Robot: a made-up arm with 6 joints. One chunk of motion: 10 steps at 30 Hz.
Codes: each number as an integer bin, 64 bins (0 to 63) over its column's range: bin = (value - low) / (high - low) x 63, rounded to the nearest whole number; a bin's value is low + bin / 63 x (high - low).
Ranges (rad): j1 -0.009..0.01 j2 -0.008..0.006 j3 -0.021..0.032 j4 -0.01..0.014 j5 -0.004..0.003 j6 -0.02..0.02
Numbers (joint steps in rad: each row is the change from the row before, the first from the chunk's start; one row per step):
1: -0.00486 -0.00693 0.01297 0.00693 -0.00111 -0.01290
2: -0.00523 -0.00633 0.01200 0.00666 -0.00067 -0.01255
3: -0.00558 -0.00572 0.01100 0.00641 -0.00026 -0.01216
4: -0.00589 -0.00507 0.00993 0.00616 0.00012 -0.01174
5: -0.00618 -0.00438 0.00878 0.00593 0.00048 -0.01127
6: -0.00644 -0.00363 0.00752 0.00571 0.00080 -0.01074
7: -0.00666 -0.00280 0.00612 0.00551 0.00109 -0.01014
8: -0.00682 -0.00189 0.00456 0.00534 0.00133 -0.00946
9: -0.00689 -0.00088 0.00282 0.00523 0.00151 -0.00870
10: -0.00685 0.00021 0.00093 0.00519 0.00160 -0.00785
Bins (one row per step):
1: 14 5 40 44 26 11
2: 13 8 39 44 30 12
3: 11 10 38 43 34 12
4: 10 13 37 42 37 13
5: 9 16 35 42 40 14
6: 8 20 34 41 43 15
7: 8 23 32 41 46 16
8: 7 27 30 40 48 17
9: 7 32 28 40 50 18
10: 7 37 26 40 50 19

